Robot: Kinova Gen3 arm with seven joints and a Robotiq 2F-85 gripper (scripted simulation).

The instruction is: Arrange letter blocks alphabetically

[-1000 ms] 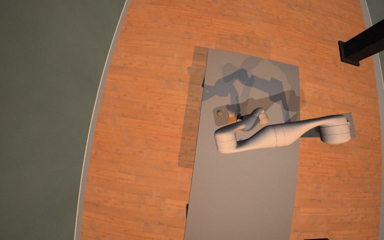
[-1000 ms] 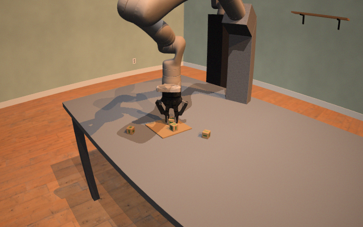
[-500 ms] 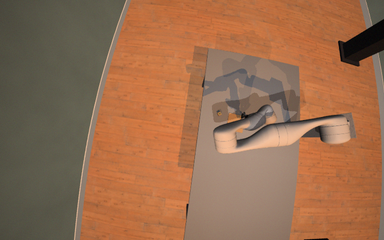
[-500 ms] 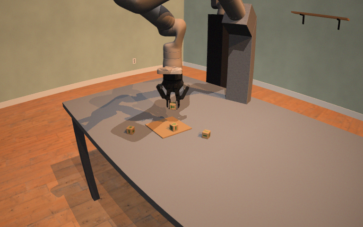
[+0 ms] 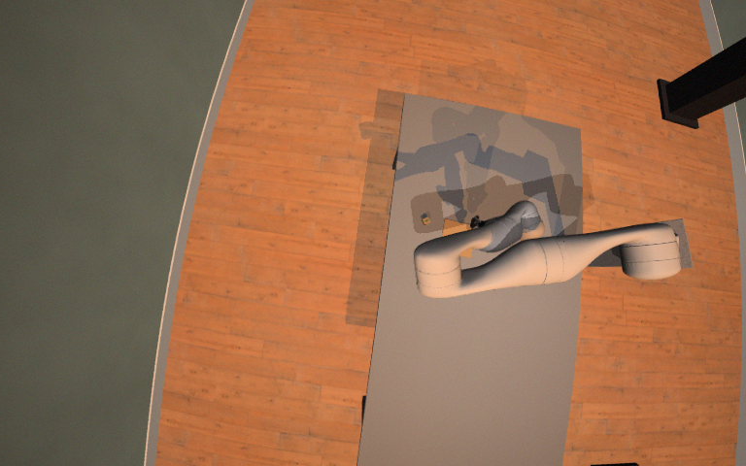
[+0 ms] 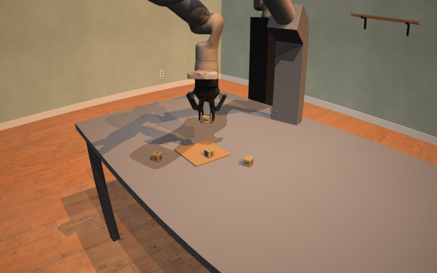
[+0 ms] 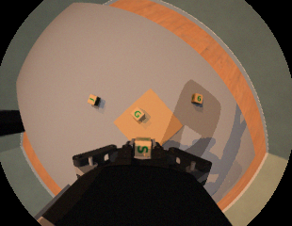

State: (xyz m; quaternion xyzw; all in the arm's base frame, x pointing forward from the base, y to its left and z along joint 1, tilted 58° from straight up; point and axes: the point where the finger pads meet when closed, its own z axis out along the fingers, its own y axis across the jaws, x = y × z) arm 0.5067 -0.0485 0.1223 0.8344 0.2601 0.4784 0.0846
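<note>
My hand is 2 cm short of the mat and 12 cm above it.
</note>
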